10 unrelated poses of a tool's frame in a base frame.
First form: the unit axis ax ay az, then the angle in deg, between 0 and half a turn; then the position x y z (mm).
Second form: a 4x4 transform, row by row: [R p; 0 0 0 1], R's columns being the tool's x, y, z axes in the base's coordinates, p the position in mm. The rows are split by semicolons. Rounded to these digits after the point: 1 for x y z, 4 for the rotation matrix.
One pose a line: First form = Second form
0.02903, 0.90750, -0.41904, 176.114, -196.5, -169.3, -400.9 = -0.9960, 0.0810, 0.0372, -196.5; 0.0242, 0.6475, -0.7617, -169.3; -0.0858, -0.7577, -0.6469, -400.9; 0, 0, 0, 1
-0.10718, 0.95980, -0.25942, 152.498, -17.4, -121.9, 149.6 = -0.8653, -0.0743, 0.4957, -17.4; -0.3139, 0.8513, -0.4204, -121.9; -0.3907, -0.5193, -0.7600, 149.6; 0, 0, 0, 1
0.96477, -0.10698, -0.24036, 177.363, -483.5, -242.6, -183.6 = 0.8616, -0.1953, -0.4685, -483.5; -0.2174, -0.9761, 0.0070, -242.6; -0.4586, 0.0958, -0.8835, -183.6; 0, 0, 0, 1
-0.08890, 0.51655, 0.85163, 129.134, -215.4, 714.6, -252.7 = -0.6182, -0.7355, 0.2772, -215.4; 0.5857, -0.1959, 0.7865, 714.6; -0.5242, 0.6486, 0.5519, -252.7; 0, 0, 0, 1
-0.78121, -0.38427, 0.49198, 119.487, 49.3, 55.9, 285.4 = 0.4185, 0.0197, -0.9080, 49.3; 0.8762, -0.2719, 0.3979, 55.9; -0.2390, -0.9621, -0.1310, 285.4; 0, 0, 0, 1
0.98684, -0.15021, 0.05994, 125.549, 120.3, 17.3, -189.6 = 0.9586, -0.2832, -0.0287, 120.3; -0.1856, -0.5457, -0.8171, 17.3; 0.2158, 0.7887, -0.5757, -189.6; 0, 0, 0, 1
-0.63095, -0.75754, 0.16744, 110.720, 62.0, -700.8, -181.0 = 0.1851, 0.4905, -0.8516, 62.0; 0.8037, 0.4231, 0.4184, -700.8; 0.5655, -0.7619, -0.3158, -181.0; 0, 0, 0, 1
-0.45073, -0.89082, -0.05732, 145.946, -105.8, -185.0, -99.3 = -0.4570, 0.7663, -0.4516, -105.8; 0.7021, 0.6225, 0.3458, -185.0; 0.5461, -0.1590, -0.8225, -99.3; 0, 0, 0, 1
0.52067, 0.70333, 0.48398, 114.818, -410.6, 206.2, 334.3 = -0.0349, 0.0806, 0.9961, -410.6; 0.9592, 0.2826, 0.0107, 206.2; -0.2806, 0.9559, -0.0872, 334.3; 0, 0, 0, 1
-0.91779, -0.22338, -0.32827, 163.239, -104.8, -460.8, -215.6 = 0.6914, 0.4960, 0.5253, -104.8; 0.3067, -0.8598, 0.4082, -460.8; 0.6542, -0.1211, -0.7466, -215.6; 0, 0, 0, 1
